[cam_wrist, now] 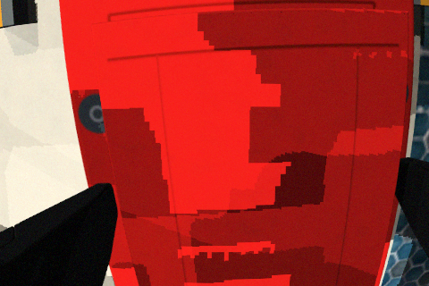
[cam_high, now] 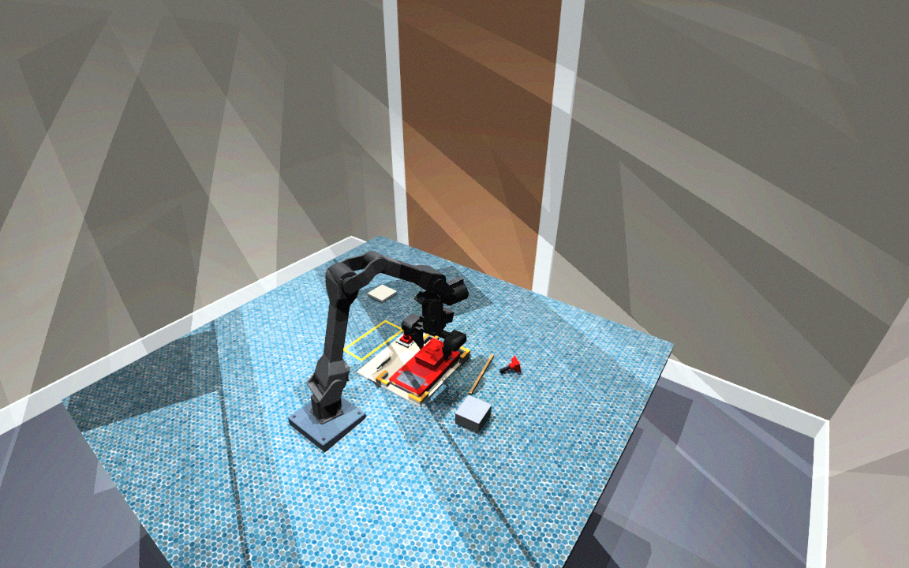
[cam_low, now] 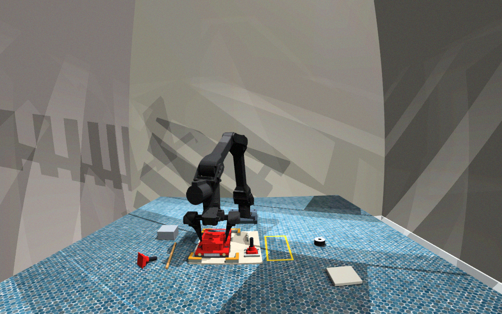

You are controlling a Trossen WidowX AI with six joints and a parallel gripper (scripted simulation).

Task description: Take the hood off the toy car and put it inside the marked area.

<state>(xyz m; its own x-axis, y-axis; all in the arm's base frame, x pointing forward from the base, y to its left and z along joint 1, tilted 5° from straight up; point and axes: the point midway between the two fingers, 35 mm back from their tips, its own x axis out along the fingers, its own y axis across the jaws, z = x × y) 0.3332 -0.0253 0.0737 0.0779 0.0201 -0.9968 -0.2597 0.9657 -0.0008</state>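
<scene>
The red hood lies right at my gripper tip. Also, from my gripper tip: tile 100 mm ahead, 410 mm to the left, 30 mm below; then black ring 110 mm behind, 360 mm to the left, 30 mm below; then wooden stick 70 mm ahead, 130 mm to the right, 30 mm below.
</scene>
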